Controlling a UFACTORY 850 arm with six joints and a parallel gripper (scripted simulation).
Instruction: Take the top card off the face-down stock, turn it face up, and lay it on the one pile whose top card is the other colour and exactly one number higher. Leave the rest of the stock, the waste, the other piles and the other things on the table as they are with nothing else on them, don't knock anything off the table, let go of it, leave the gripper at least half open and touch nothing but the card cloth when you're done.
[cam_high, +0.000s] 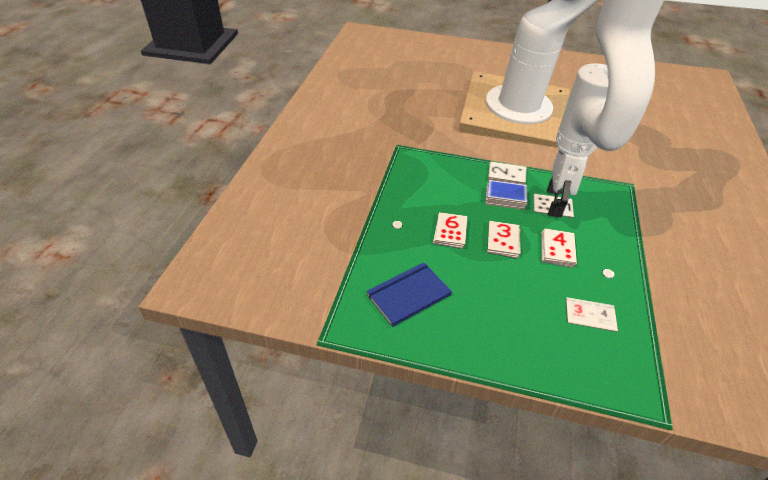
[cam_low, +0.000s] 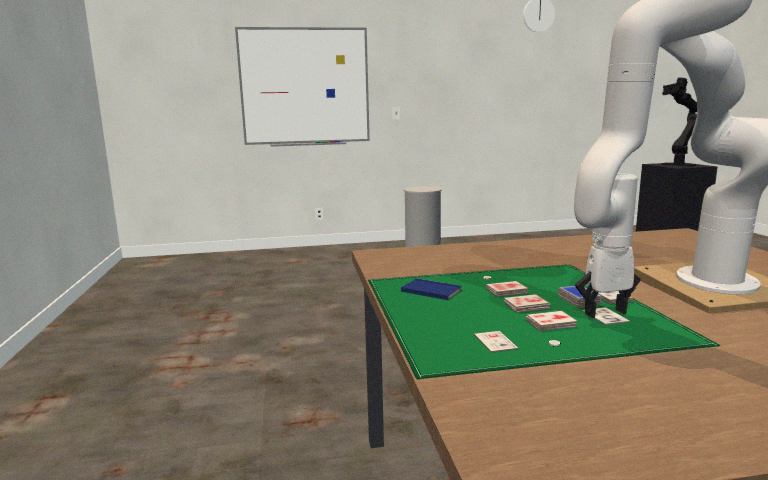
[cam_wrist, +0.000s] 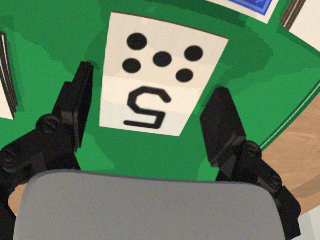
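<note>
Now: the black 5 card 20 mm below my hand. The rest, counted from my hand: green card cloth: 180 mm ahead, 120 mm to the right, 30 mm below; then small reference card: 310 mm ahead, 60 mm to the left, 20 mm below; then black 2: 90 mm behind, 110 mm to the right, 10 mm below.
</note>
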